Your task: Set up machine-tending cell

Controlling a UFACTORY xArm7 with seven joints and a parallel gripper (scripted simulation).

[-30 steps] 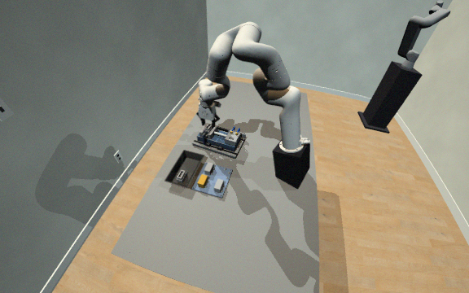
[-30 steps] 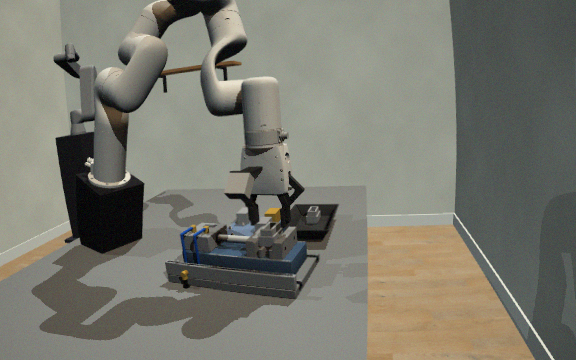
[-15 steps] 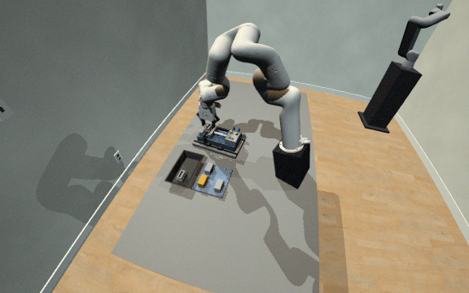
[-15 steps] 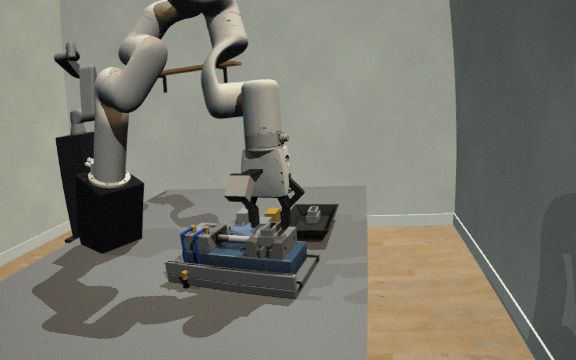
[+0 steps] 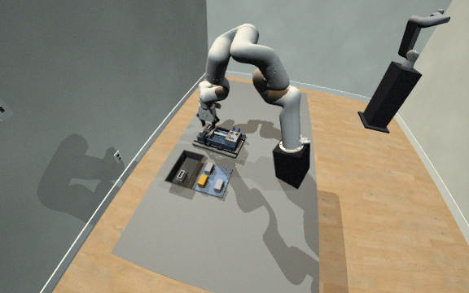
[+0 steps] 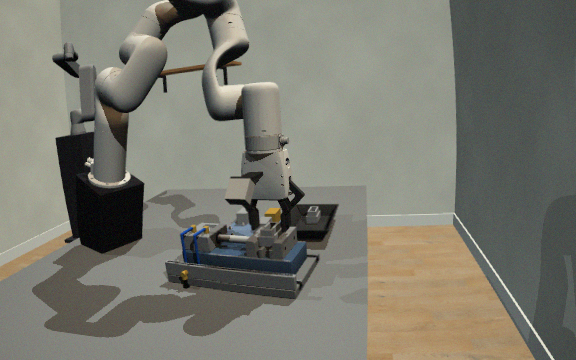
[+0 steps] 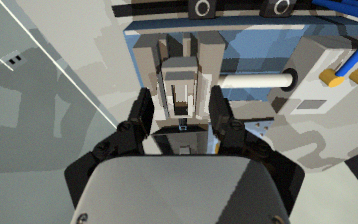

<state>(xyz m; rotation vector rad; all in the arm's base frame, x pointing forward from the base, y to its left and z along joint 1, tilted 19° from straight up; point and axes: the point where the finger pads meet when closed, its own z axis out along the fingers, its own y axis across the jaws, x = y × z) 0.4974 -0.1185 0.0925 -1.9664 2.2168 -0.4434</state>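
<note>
Right now my hand is 8 cm past the white screw rod, 5 cm above it and 1 cm to the right of it. From my hand the other things lie so: brass blank: 34 cm to the left, 10 cm below, 8 cm behind; vise: 8 cm below, 7 cm behind, 1 cm to the left.
</note>
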